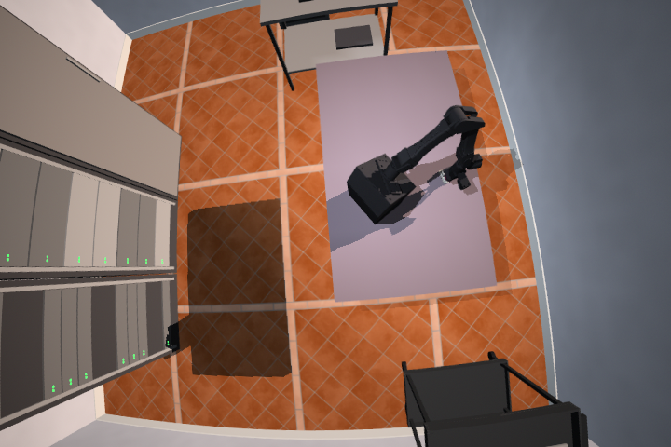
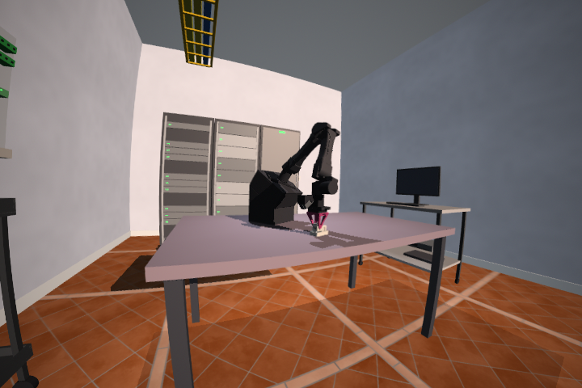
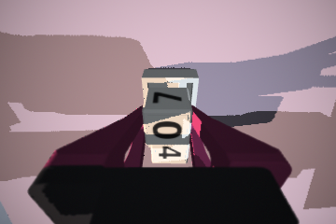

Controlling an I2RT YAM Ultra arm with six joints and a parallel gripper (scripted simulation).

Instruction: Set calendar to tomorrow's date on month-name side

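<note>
My gripper is now right at the cream digit cube. The rest, counted from my hand: cream tray 30 mm below, 20 mm to the left, 10 mm behind.
</note>
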